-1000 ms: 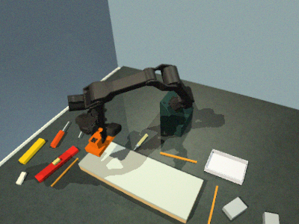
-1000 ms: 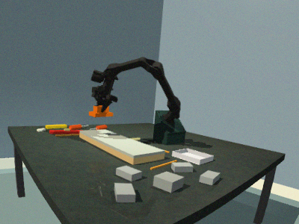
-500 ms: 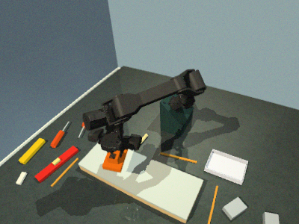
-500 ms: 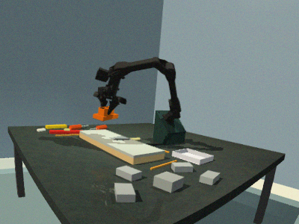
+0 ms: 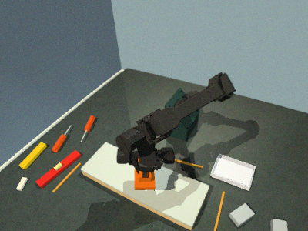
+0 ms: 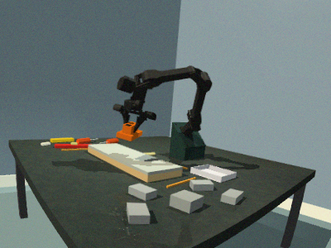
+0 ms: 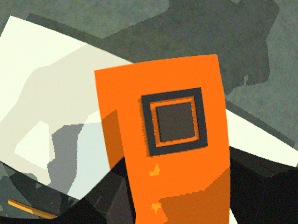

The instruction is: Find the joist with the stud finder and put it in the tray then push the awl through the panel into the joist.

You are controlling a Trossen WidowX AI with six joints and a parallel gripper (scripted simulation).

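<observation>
Now: the white tray 290 mm to the left of my gripper tip, 240 mm behind it and 140 mm below it. Also, from my gripper tip: orange stud finder: 20 mm above, 10 mm to the left, 10 mm ahead; then awl: 200 mm behind, 150 mm below, 130 mm to the right; then square indicator: 30 mm above, 20 mm to the left, 20 mm ahead.
</observation>
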